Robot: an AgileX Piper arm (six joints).
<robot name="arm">
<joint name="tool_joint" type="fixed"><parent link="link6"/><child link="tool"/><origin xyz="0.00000 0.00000 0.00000" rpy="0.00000 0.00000 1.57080"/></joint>
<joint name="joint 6" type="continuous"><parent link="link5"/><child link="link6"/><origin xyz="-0.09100 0.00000 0.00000" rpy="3.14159 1.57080 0.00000"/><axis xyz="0 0 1"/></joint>
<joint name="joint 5" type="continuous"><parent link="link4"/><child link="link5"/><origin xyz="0.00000 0.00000 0.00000" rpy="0.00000 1.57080 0.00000"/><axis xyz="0 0 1"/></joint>
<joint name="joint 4" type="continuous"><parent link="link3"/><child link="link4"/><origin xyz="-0.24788 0.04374 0.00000" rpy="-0.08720 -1.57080 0.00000"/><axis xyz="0 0 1"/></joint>
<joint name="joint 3" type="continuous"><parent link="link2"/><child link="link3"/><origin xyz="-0.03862 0.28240 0.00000" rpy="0.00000 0.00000 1.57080"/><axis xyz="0 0 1"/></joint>
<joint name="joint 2" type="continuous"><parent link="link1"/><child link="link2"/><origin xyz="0.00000 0.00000 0.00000" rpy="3.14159 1.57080 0.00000"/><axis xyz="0 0 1"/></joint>
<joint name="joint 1" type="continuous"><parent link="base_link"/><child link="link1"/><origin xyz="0.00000 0.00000 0.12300" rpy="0.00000 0.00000 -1.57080"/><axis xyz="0 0 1"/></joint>
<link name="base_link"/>
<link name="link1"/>
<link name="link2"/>
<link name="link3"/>
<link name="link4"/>
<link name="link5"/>
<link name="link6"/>
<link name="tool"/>
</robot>
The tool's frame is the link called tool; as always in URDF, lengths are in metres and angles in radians. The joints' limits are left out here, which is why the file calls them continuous.
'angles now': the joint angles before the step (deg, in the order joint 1, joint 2, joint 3, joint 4, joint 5, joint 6). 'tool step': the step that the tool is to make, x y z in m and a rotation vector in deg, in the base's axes. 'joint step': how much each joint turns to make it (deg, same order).
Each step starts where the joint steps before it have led.
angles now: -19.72 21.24 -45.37 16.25 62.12 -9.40
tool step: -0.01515 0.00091 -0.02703 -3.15 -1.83 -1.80
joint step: 0.00 -7.27 6.51 -2.87 -2.06 -0.13
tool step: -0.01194 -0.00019 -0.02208 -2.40 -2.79 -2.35
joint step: 0.00 -6.73 5.25 -2.88 -2.19 1.07
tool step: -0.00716 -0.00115 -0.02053 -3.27 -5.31 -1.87
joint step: 0.00 -6.95 5.59 -2.16 -4.83 0.14
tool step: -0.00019 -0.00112 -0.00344 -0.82 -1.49 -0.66
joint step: 0.00 -1.20 1.19 -0.71 -1.72 0.22
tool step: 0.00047 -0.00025 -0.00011 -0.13 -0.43 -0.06
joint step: 0.00 -0.07 0.20 0.00 -0.58 -0.02
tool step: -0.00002 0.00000 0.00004 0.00 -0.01 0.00
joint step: 0.01 0.00 -0.01 -0.01 0.00 0.01
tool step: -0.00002 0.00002 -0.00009 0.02 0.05 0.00
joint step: -0.01 0.00 0.00 0.00 0.05 0.00
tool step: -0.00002 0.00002 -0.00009 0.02 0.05 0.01
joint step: 0.00 0.00 0.00 0.00 0.05 0.00
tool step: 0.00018 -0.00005 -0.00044 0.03 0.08 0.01
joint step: 0.00 0.00 0.09 0.01 0.00 -0.01
